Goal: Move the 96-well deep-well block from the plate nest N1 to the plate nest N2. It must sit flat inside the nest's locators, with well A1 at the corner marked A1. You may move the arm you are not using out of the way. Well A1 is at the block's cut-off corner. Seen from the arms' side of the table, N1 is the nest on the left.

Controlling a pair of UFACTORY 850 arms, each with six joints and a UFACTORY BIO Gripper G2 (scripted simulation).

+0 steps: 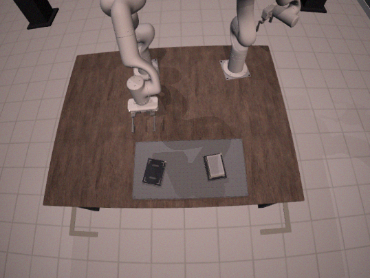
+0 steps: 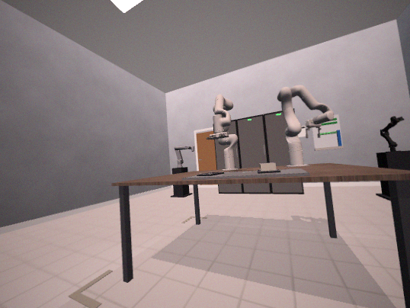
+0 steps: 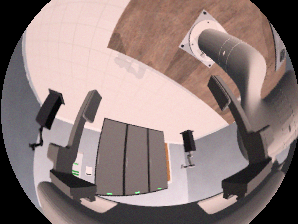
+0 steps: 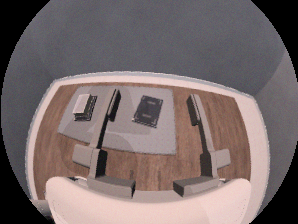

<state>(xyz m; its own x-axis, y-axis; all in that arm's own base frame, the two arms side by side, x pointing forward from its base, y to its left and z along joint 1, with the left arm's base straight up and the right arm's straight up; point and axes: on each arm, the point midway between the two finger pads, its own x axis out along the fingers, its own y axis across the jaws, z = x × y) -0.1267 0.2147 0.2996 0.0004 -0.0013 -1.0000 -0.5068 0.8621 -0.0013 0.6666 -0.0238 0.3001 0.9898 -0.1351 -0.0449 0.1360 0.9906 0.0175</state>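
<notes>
My right gripper is now 39 cm to the right of the pale deep-well block, 25 cm above it and 13 cm short of it. From my right hand the other things lie so: grey mat 29 cm below, 23 cm to the left, 14 cm ahead.
</notes>
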